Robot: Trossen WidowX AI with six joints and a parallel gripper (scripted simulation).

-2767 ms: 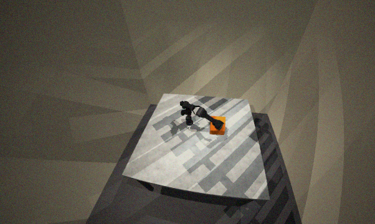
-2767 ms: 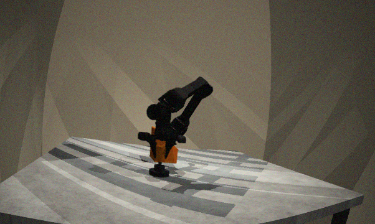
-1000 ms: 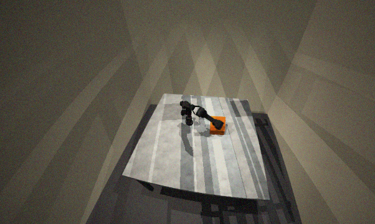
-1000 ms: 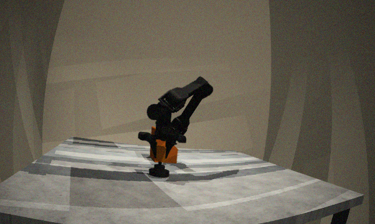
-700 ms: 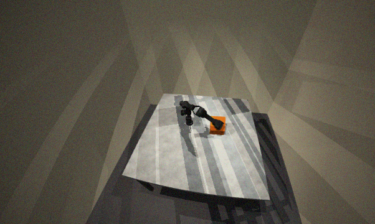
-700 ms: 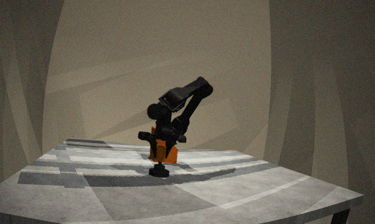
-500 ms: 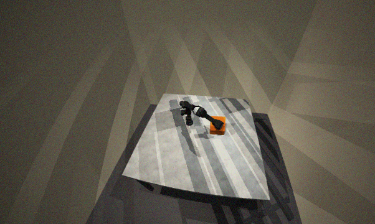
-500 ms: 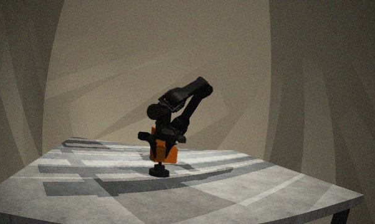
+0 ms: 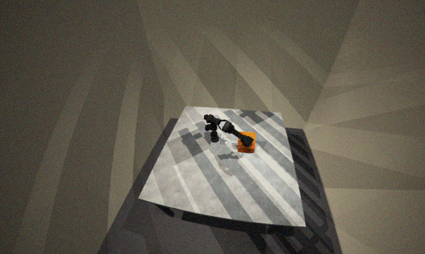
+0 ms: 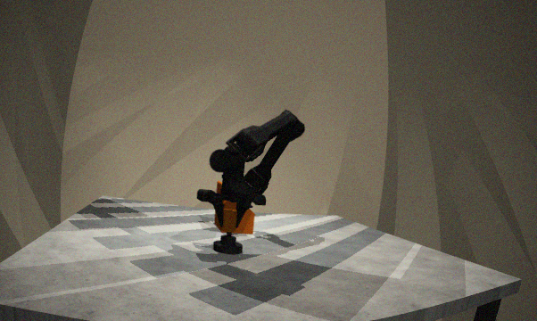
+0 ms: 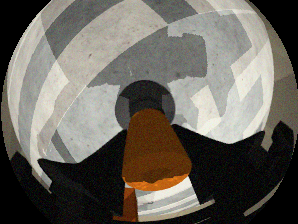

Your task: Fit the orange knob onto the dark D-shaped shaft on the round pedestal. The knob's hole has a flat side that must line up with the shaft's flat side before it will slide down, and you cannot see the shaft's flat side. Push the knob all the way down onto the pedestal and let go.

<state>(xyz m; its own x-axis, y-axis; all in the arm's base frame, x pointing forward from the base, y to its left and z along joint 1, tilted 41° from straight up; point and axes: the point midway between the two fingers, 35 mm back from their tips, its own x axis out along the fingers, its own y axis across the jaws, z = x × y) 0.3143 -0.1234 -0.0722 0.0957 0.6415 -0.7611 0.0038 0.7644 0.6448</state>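
My gripper tip is 20 mm below the orange knob. The rest, counted from my gripper tip: dark round pedestal 40 mm below.
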